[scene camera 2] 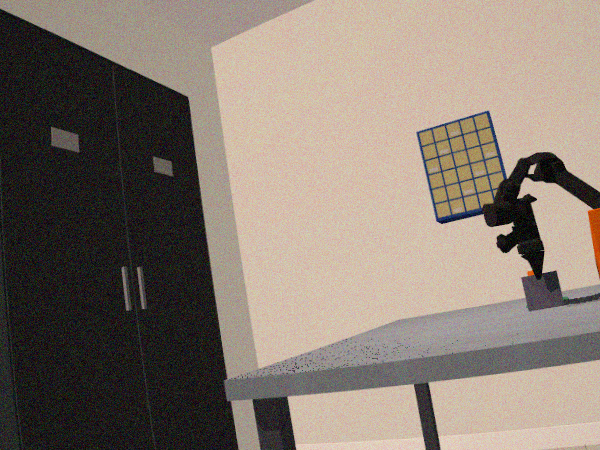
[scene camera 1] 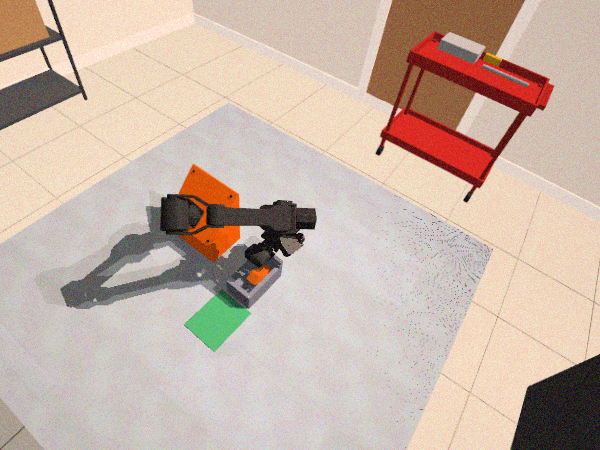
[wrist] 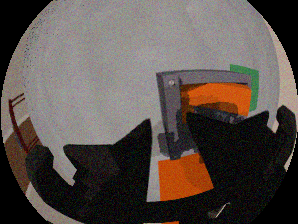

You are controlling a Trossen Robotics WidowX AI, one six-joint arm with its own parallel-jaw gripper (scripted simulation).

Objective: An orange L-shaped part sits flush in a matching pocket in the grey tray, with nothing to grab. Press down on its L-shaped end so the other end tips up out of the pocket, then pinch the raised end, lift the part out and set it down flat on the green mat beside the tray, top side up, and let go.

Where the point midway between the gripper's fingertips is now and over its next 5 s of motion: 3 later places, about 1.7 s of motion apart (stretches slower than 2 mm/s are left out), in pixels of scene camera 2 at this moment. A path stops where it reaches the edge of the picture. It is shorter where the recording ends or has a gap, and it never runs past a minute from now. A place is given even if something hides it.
My gripper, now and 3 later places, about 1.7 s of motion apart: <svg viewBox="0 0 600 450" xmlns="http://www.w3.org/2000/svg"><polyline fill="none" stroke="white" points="539,279 529,255 534,277 531,261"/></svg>
